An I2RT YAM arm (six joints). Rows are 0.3 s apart.
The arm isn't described. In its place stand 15 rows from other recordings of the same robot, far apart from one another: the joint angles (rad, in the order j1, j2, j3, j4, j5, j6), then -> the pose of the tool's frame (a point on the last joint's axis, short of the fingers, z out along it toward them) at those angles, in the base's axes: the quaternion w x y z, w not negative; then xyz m.
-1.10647, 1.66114, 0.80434, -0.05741, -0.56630, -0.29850 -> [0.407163 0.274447 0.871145 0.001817 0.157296 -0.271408 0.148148]
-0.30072, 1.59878, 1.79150, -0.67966, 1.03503, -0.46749 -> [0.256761 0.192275 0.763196 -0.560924 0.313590 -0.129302 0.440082]
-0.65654, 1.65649, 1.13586, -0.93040, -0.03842, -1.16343 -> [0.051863 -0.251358 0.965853 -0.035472 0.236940 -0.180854 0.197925]
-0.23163, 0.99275, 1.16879, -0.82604, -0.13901, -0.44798 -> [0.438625 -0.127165 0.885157 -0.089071 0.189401 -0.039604 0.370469]
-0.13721, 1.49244, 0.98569, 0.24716, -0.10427, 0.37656 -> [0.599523 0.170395 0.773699 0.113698 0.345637 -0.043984 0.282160]
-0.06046, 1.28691, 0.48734, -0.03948, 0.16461, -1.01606 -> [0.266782 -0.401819 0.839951 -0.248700 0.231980 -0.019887 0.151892]
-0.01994, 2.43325, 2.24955, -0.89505, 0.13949, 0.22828 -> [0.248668 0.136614 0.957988 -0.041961 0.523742 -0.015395 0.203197]
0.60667, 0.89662, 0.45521, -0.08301, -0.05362, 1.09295 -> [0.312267 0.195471 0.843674 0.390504 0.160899 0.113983 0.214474]
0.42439, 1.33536, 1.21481, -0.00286, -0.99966, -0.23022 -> [0.543601 -0.511951 0.520748 0.413794 0.262320 0.151395 0.388841]
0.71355, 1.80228, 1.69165, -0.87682, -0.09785, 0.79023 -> [0.177786 0.022615 0.956454 0.230383 0.293313 0.258528 0.311711]
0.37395, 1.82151, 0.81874, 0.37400, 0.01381, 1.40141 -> [0.291203 0.440635 0.774524 0.348071 0.332055 0.129775 0.130541]
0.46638, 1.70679, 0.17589, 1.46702, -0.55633, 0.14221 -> [0.567639 -0.298576 0.661784 0.388177 0.196567 0.120004 0.125999]
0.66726, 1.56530, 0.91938, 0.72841, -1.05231, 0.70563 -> [0.276473 -0.358154 0.592714 0.666317 0.249228 0.235707 0.285488]
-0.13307, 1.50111, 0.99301, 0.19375, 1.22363, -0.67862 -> [0.258562 0.146642 0.728763 -0.616884 0.319419 -0.076532 0.283459]
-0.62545, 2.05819, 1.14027, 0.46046, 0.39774, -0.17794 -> [0.411137 0.286460 0.788376 -0.356888 0.345364 -0.266420 0.141416]
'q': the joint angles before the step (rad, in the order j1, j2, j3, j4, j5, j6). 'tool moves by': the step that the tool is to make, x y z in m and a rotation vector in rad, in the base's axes. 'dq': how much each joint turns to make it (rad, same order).
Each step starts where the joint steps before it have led.
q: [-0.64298 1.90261 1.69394 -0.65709 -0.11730 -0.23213]
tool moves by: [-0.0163 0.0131 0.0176 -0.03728 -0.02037 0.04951]
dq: [0.00006 -0.09124 -0.05791 -0.00089 -0.01942 -0.04916]
